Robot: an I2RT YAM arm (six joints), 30 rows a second.
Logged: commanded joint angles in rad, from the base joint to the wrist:
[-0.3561 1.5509 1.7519 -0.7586 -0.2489 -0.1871]
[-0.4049 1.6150 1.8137 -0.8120 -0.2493 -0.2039]
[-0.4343 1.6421 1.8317 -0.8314 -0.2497 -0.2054]
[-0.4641 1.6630 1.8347 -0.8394 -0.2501 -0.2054]
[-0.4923 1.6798 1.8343 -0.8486 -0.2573 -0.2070]
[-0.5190 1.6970 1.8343 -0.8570 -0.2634 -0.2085]
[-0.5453 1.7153 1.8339 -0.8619 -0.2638 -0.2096]
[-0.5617 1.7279 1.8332 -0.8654 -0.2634 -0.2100]
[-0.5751 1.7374 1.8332 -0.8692 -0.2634 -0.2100]
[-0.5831 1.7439 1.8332 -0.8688 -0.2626 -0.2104]
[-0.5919 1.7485 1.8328 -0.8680 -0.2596 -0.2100]
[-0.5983 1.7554 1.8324 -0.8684 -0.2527 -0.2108]
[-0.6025 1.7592 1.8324 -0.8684 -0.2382 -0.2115]
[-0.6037 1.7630 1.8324 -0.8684 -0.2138 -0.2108]
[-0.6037 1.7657 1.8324 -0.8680 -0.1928 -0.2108]
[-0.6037 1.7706 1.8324 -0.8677 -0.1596 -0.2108]
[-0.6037 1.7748 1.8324 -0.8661 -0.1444 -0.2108]
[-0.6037 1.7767 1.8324 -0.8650 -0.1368 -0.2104]
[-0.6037 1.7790 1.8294 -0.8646 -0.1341 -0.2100]
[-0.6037 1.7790 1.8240 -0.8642 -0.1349 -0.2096]
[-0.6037 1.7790 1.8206 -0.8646 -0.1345 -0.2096]
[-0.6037 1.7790 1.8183 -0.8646 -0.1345 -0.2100]
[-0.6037 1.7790 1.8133 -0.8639 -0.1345 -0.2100]
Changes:
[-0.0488 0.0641 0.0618 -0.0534 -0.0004 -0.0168]
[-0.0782 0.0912 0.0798 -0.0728 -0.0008 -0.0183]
[-0.1080 0.1121 0.0828 -0.0808 -0.0012 -0.0183]
[-0.1362 0.1289 0.0824 -0.0900 -0.0084 -0.0199]
[-0.1629 0.1461 0.0824 -0.0984 -0.0145 -0.0214]
[-0.1892 0.1644 0.0820 -0.1033 -0.0149 -0.0225]
[-0.2056 0.1770 0.0813 -0.1068 -0.0145 -0.0229]
[-0.2190 0.1865 0.0813 -0.1106 -0.0145 -0.0229]
[-0.2270 0.1930 0.0813 -0.1102 -0.0137 -0.0233]
[-0.2358 0.1976 0.0809 -0.1094 -0.0107 -0.0229]
[-0.2422 0.2045 0.0805 -0.1098 -0.0038 -0.0237]
[-0.2464 0.2083 0.0805 -0.1098 0.0107 -0.0244]
[-0.2476 0.2121 0.0805 -0.1098 0.0351 -0.0237]
[-0.2476 0.2148 0.0805 -0.1094 0.0561 -0.0237]
[-0.2476 0.2197 0.0805 -0.1091 0.0893 -0.0237]
[-0.2476 0.2239 0.0805 -0.1075 0.1045 -0.0237]
[-0.2476 0.2258 0.0805 -0.1064 0.1121 -0.0233]
[-0.2476 0.2281 0.0775 -0.1060 0.1148 -0.0229]
[-0.2476 0.2281 0.0721 -0.1056 0.1140 -0.0225]
[-0.2476 0.2281 0.0687 -0.1060 0.1144 -0.0225]
[-0.2476 0.2281 0.0664 -0.1060 0.1144 -0.0229]
[-0.2476 0.2281 0.0614 -0.1053 0.1144 -0.0229]

